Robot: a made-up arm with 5 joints. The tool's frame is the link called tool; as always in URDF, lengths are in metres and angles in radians. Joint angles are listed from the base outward.
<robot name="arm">
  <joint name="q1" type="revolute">
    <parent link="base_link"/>
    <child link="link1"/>
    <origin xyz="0.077 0 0.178" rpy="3.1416 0 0"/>
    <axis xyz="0 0 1"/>
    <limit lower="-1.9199" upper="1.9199"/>
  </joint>
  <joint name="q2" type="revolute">
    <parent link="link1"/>
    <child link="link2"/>
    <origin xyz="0.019 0.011 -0.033" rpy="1.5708 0 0"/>
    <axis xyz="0 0 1"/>
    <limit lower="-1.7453" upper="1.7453"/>
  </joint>
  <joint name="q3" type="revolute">
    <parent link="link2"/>
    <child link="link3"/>
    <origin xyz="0.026 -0.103 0" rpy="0 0 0"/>
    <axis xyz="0 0 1"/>
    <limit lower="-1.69" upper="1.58"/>
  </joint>
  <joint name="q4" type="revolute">
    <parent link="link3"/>
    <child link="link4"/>
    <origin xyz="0.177 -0.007 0" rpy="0 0 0"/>
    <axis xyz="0 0 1"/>
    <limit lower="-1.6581" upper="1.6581"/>
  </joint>
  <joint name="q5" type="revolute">
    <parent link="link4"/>
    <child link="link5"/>
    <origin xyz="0.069 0 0.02" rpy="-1.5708 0 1.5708"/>
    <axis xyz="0 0 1"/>
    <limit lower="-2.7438" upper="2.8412"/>
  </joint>
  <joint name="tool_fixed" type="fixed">
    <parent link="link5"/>
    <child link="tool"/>
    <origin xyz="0 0 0" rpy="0 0 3.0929"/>
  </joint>
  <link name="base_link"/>
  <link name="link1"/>
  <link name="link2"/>
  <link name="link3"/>
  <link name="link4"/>
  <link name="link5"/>
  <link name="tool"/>
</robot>
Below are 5 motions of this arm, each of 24 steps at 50 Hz.
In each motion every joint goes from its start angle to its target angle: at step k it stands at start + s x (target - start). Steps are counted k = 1, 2, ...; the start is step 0. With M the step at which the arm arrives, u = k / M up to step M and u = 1 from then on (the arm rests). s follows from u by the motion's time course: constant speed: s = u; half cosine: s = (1 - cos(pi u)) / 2; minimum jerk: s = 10 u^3 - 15 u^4 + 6 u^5.
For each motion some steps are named. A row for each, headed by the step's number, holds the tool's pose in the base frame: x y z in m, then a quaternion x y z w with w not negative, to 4 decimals.
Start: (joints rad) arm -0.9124 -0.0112 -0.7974 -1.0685 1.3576
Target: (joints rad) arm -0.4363 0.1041 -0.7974 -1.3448 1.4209
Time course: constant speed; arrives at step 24
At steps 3, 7, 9, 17, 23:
3: 0.1638 0.1131 0.5104 0.2268 0.9603 0.1437 0.0759
7: 0.1744 0.1077 0.5070 0.2691 0.9469 0.1525 0.0874
9: 0.1796 0.1047 0.5052 0.2900 0.9395 0.1566 0.0933
17: 0.1993 0.0900 0.4978 0.3712 0.9048 0.1714 0.1189
23: 0.2126 0.0766 0.4919 0.4294 0.8738 0.1806 0.1396

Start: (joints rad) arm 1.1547 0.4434 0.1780 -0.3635 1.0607
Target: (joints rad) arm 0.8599 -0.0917 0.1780 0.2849 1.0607
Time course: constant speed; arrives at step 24
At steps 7, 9, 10, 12, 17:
7: 0.2295 -0.2591 0.2094 -0.5151 -0.3021 -0.0227 0.8018
9: 0.2352 -0.2542 0.2184 -0.5081 -0.3064 -0.0129 0.8048
10: 0.2379 -0.2516 0.2229 -0.5046 -0.3086 -0.0080 0.8063
12: 0.2431 -0.2460 0.2317 -0.4975 -0.3127 0.0019 0.8091
17: 0.2541 -0.2301 0.2535 -0.4797 -0.3225 0.0270 0.8156

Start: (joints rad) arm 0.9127 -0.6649 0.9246 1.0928 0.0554
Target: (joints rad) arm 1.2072 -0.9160 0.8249 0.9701 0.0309
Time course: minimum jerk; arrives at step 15
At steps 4, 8, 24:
4: 0.1811 -0.1297 0.2091 -0.0630 -0.1223 -0.4507 0.8820
8: 0.1662 -0.1472 0.2360 -0.1224 -0.2063 -0.5014 0.8313
24: 0.1469 -0.1583 0.2643 -0.1899 -0.2808 -0.5409 0.7698

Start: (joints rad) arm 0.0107 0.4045 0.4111 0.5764 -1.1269
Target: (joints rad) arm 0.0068 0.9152 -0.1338 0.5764 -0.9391
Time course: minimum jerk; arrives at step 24
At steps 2, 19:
2: 0.2995 0.0066 0.1033 0.0491 -0.0746 -0.5563 0.8261
19: 0.3369 0.0072 0.0689 0.0501 -0.0925 -0.4798 0.8710

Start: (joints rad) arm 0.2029 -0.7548 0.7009 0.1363 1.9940
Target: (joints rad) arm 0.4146 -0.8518 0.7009 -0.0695 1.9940
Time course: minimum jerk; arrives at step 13
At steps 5, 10, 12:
5: 0.2817 -0.0461 0.3242 -0.6336 -0.3186 0.5252 0.4704
10: 0.2661 -0.0695 0.3444 -0.7116 -0.3007 0.4440 0.4540
12: 0.2637 -0.0722 0.3469 -0.7212 -0.2975 0.4336 0.4509

